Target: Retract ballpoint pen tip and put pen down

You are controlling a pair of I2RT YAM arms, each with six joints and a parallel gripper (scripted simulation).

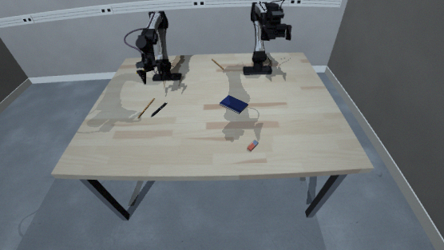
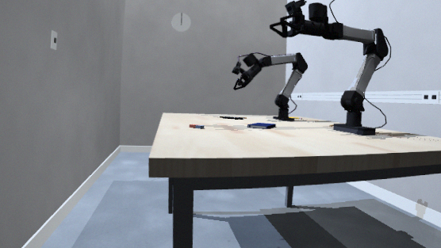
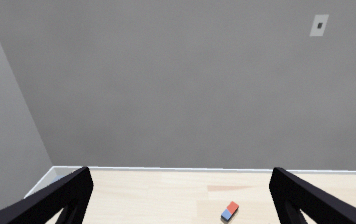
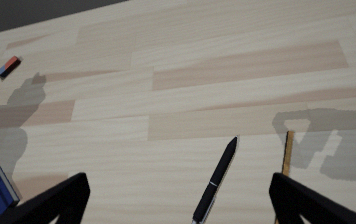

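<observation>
Now: right hand 1 cm short of the black ballpoint pen, 1 cm to the left of it and 19 cm above it. Round my right hand: blue eraser (32 cm ahead, 48 cm to the left, 19 cm below); then blue notebook (1 cm ahead, 43 cm to the left, 19 cm below).
</observation>
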